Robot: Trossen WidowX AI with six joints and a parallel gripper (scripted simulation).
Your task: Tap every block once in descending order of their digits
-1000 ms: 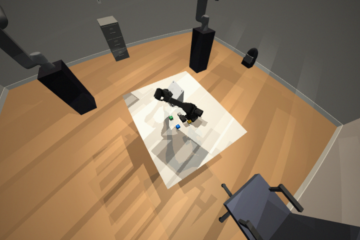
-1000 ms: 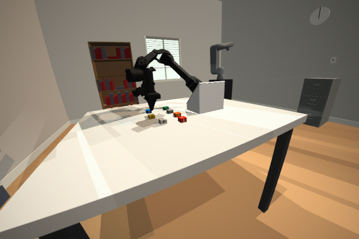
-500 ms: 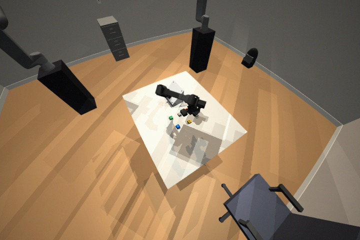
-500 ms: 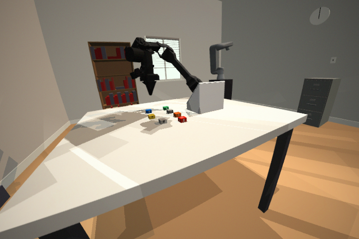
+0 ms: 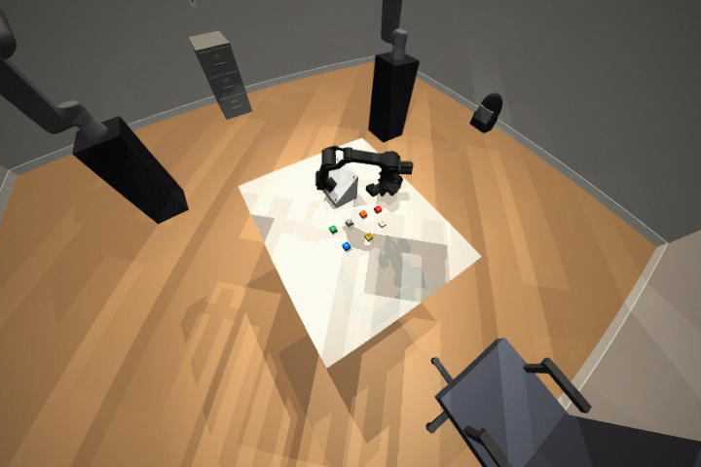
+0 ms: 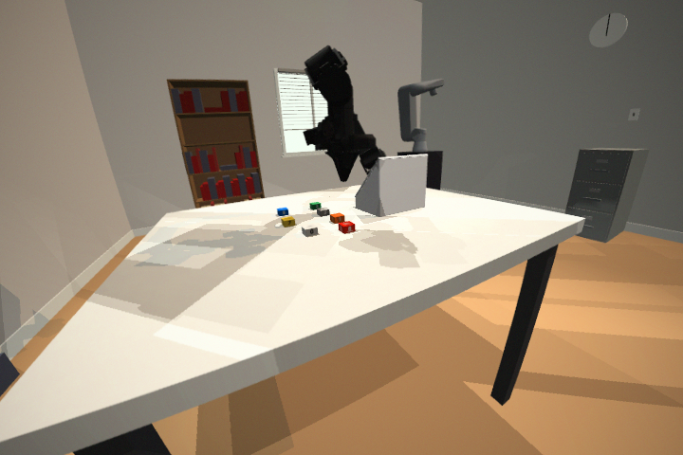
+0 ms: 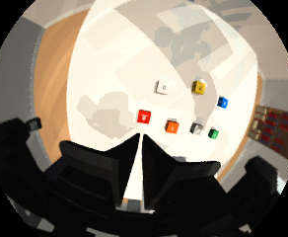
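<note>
The red block lies 120 mm below my gripper tip. From my gripper tip the other things lie so: orange block (20 mm behind, 90 mm to the right, 120 mm below); then yellow block (110 mm ahead, 150 mm to the right, 120 mm below); then white block (80 mm ahead, 40 mm to the right, 120 mm below).
</note>
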